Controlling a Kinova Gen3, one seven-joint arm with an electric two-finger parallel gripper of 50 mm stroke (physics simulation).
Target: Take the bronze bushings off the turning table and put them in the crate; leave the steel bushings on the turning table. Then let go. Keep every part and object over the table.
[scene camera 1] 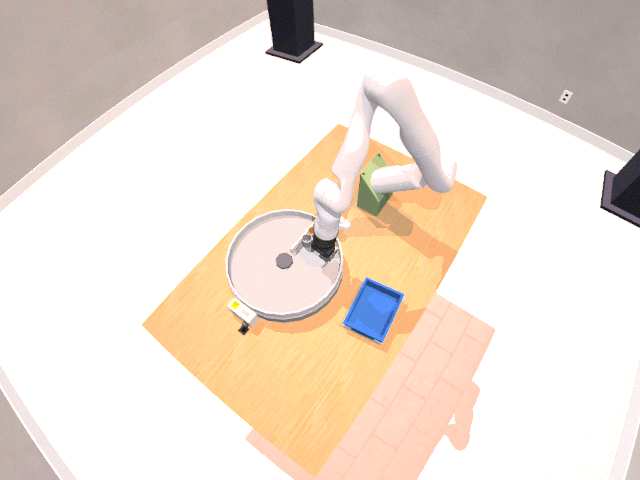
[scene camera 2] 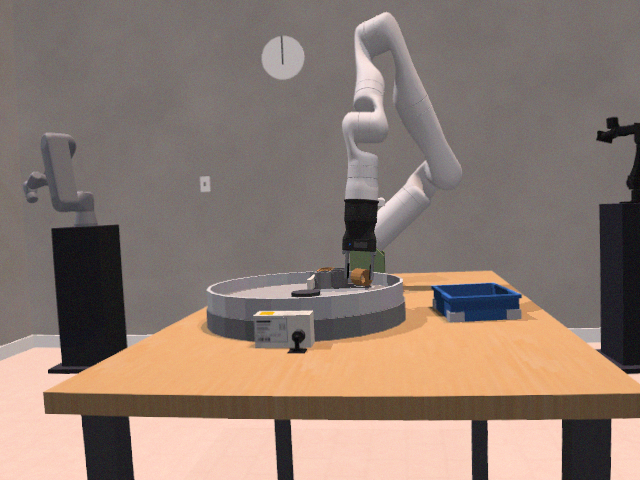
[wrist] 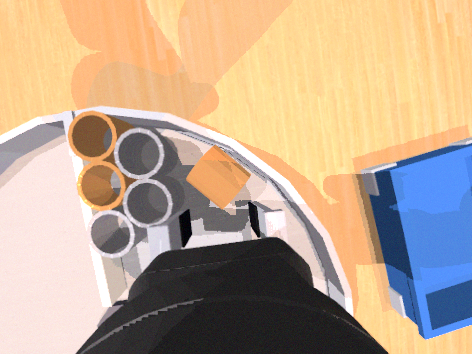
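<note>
My gripper is open and empty, low over the turning table. One bronze bushing lies on its side near the rim, just beyond my fingertips in the wrist view. Two bronze bushings, one at the corner and one beside it, stand upright along the white divider. Three steel bushings stand upright beside them, one close to my left finger. The blue crate shows no bushings inside.
The white divider meets the turning table's raised rim. A dark round hub sits at its centre. A white box stands at the turntable's outer edge. The green arm mount is behind the turning table.
</note>
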